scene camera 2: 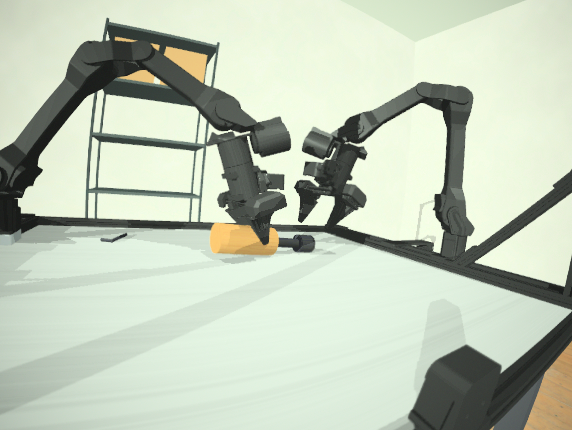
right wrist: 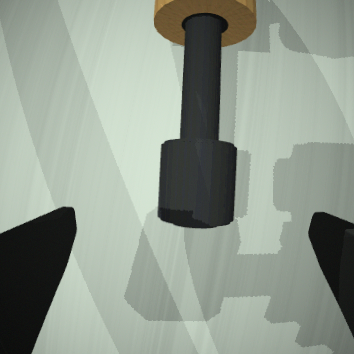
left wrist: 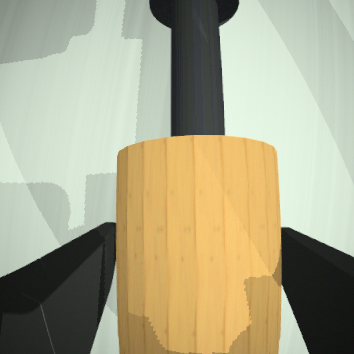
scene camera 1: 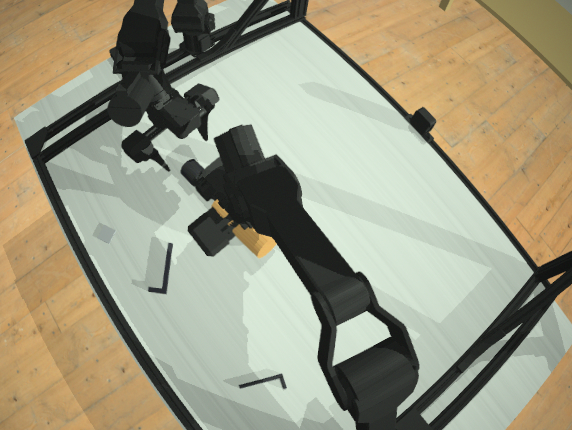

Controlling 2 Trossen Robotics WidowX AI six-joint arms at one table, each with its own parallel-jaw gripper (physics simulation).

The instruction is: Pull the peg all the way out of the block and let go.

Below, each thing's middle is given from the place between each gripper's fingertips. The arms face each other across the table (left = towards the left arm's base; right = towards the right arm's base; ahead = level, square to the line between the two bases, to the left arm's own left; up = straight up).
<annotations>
I see my left gripper 3 cm short of the dark peg [right wrist: 196, 188], 7 cm to the left of it and 1 cm above it. From my left hand the other things lie so: wooden block [scene camera 2: 225, 238] (2 cm behind, 3 cm to the left, 1 cm above).
I see my right gripper 10 mm past the dark peg, 60 mm to the right of it and 40 mm above it. Also, from my right hand: wooden block (60 mm behind, 150 mm to the left, 30 mm below).
</annotations>
